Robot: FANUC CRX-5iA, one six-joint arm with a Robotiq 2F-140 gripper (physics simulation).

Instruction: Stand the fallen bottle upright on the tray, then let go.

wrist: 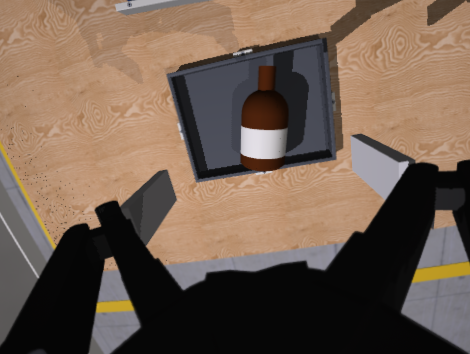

In view: my gripper point(257, 169), a brown bottle point(264, 122) and a dark grey tray point(209, 98).
